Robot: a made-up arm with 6 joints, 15 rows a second.
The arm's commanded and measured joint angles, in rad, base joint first. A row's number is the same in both.
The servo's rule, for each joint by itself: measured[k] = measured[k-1] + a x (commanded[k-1-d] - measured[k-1]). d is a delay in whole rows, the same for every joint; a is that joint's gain. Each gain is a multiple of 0.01, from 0.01 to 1. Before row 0 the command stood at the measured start. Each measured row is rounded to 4 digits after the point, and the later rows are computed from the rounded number. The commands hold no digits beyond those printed.
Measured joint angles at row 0: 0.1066, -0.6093, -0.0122, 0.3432, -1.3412, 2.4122
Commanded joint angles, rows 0 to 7: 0.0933, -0.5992, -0.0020, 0.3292, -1.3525, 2.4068; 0.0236, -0.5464, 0.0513, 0.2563, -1.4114, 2.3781; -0.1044, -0.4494, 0.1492, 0.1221, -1.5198, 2.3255; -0.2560, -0.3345, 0.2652, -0.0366, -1.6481, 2.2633; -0.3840, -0.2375, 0.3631, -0.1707, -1.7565, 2.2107; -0.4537, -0.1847, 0.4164, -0.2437, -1.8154, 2.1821; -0.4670, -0.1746, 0.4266, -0.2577, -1.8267, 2.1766; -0.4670, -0.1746, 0.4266, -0.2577, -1.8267, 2.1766
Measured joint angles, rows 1 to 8: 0.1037, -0.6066, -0.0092, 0.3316, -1.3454, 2.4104; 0.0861, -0.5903, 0.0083, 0.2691, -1.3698, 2.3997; 0.0442, -0.5523, 0.0492, 0.1471, -1.4253, 2.3752; -0.0218, -0.4935, 0.1118, -0.0054, -1.5077, 2.3383; -0.1015, -0.4244, 0.1847, -0.1426, -1.5998, 2.2962; -0.1790, -0.3597, 0.2519, -0.2265, -1.6796, 2.2585; -0.2424, -0.3097, 0.3026, -0.2524, -1.7340, 2.2315; -0.2918, -0.2732, 0.3386, -0.2568, -1.7683, 2.2134
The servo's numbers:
d 0
a 0.22 0.27 0.29 0.83 0.37 0.33

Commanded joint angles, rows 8 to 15: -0.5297, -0.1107, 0.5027, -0.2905, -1.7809, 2.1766; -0.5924, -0.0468, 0.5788, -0.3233, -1.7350, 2.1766; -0.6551, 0.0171, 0.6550, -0.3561, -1.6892, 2.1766; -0.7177, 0.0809, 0.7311, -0.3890, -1.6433, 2.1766; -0.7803, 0.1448, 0.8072, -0.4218, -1.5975, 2.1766; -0.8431, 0.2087, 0.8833, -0.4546, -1.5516, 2.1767; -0.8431, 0.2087, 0.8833, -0.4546, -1.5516, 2.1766; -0.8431, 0.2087, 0.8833, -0.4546, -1.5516, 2.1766
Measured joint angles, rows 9 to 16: -0.3441, -0.2293, 0.3862, -0.2848, -1.7730, 2.2013; -0.3987, -0.1800, 0.4421, -0.3168, -1.7589, 2.1931; -0.4551, -0.1268, 0.5038, -0.3494, -1.7331, 2.1877; -0.5129, -0.0707, 0.5697, -0.3823, -1.6999, 2.1840; -0.5717, -0.0125, 0.6386, -0.4151, -1.6620, 2.1816; -0.6314, 0.0472, 0.7096, -0.4479, -1.6212, 2.1800; -0.6780, 0.0908, 0.7600, -0.4535, -1.5954, 2.1789; -0.7143, 0.1226, 0.7958, -0.4544, -1.5792, 2.1781
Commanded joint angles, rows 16 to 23: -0.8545, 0.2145, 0.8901, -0.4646, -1.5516, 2.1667; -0.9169, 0.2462, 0.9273, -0.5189, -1.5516, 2.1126; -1.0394, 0.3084, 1.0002, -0.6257, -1.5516, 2.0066; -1.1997, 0.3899, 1.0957, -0.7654, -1.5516, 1.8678; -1.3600, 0.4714, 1.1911, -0.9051, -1.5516, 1.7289; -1.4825, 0.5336, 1.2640, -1.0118, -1.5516, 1.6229; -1.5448, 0.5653, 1.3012, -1.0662, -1.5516, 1.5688; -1.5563, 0.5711, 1.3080, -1.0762, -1.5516, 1.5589
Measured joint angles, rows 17 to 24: -0.7451, 0.1474, 0.8231, -0.4629, -1.5690, 2.1743; -0.7829, 0.1741, 0.8533, -0.5094, -1.5626, 2.1539; -0.8393, 0.2104, 0.8959, -0.6059, -1.5585, 2.1053; -0.9186, 0.2589, 0.9538, -0.7383, -1.5559, 2.0269; -1.0157, 0.3163, 1.0226, -0.8767, -1.5543, 1.9286; -1.1184, 0.3750, 1.0926, -0.9888, -1.5533, 1.8277; -1.2122, 0.4264, 1.1531, -1.0530, -1.5527, 1.7423; -1.2879, 0.4655, 1.1980, -1.0723, -1.5523, 1.6818
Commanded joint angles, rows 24 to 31: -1.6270, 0.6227, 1.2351, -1.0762, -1.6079, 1.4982; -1.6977, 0.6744, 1.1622, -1.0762, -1.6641, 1.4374; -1.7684, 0.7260, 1.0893, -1.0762, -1.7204, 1.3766; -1.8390, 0.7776, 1.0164, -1.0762, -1.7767, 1.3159; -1.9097, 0.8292, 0.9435, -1.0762, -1.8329, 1.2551; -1.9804, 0.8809, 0.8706, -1.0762, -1.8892, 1.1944; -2.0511, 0.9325, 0.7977, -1.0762, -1.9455, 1.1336; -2.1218, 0.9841, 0.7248, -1.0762, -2.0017, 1.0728
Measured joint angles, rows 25 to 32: -1.3625, 0.5079, 1.2088, -1.0755, -1.5729, 1.6212; -1.4362, 0.5529, 1.1953, -1.0761, -1.6066, 1.5605; -1.5093, 0.5996, 1.1646, -1.0762, -1.6487, 1.4998; -1.5818, 0.6477, 1.1216, -1.0762, -1.6961, 1.4391; -1.6539, 0.6967, 1.0700, -1.0762, -1.7467, 1.3784; -1.7257, 0.7464, 1.0122, -1.0762, -1.7994, 1.3177; -1.7973, 0.7966, 0.9500, -1.0762, -1.8535, 1.2569; -1.8687, 0.8472, 0.8847, -1.0762, -1.9083, 1.1961
